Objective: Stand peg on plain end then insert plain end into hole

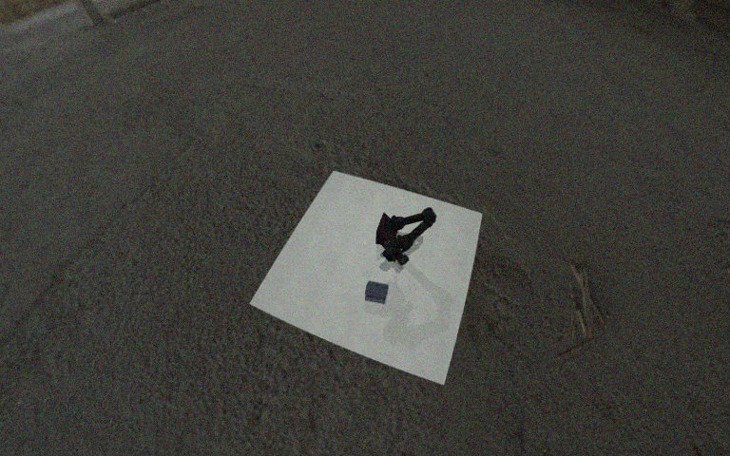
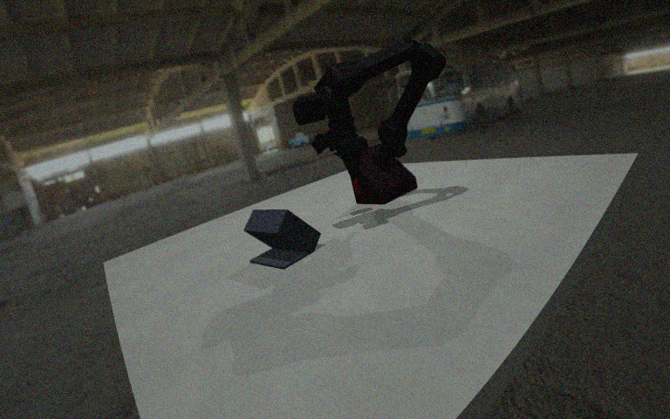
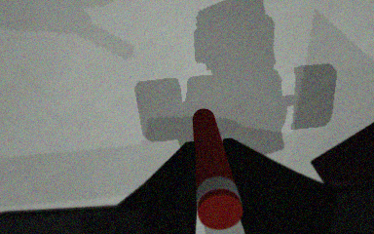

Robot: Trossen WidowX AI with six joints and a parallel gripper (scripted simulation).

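Right now my gripper tip is 210 mm short of the dark sloped panel, 60 mm above it and 50 mm to the left of it. Also, from my gripper tip: red peg: 20 mm above; flat foot plate: 230 mm ahead, 110 mm below, 50 mm to the right.
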